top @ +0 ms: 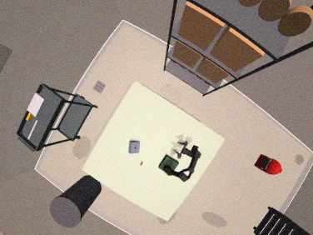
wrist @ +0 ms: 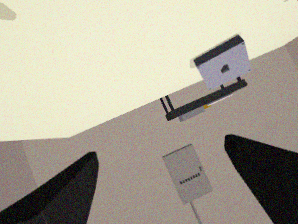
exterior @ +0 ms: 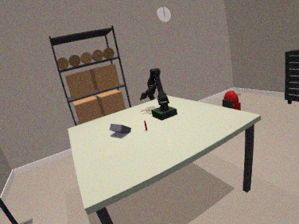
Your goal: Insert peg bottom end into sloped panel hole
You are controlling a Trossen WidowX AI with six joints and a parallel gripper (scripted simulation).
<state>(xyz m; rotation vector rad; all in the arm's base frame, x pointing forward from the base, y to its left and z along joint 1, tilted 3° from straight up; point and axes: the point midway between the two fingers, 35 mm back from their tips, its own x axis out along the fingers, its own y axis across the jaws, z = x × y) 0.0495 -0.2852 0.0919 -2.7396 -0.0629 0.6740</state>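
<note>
My gripper tip is 39 cm to the right of the red peg, 19 cm short of it and 9 cm above it. Round my gripper tip: grey sloped panel: 36 cm ahead, 27 cm to the left, 11 cm below.
</note>
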